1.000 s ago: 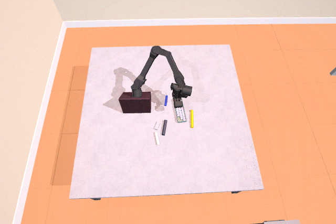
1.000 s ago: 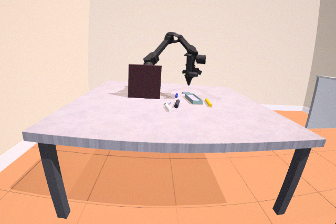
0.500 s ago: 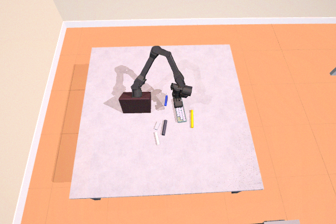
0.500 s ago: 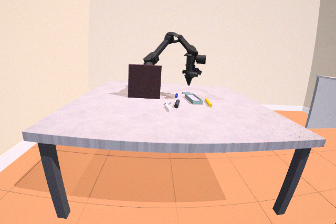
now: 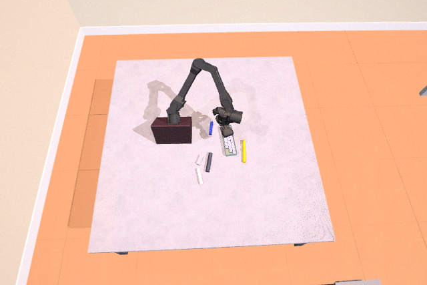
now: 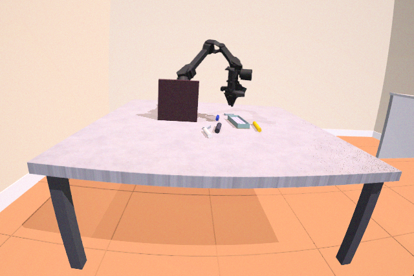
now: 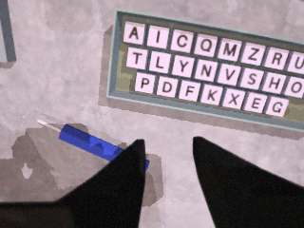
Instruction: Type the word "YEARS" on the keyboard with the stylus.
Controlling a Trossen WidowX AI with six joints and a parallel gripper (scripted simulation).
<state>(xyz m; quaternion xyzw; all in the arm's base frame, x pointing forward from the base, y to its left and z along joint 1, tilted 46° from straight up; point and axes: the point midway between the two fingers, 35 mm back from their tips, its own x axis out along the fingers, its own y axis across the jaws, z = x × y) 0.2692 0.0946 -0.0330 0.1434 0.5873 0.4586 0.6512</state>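
The stylus is 8 cm below my gripper tip, 7 cm to the left of it and 7 cm behind it. From my gripper tip the other things lie so: black cylinder (20 cm to the right, 8 cm below, 6 cm behind); stylus tip (10 cm to the left, 8 cm below, 7 cm behind); yellow cylinder (14 cm ahead, 10 cm to the right, 8 cm below).
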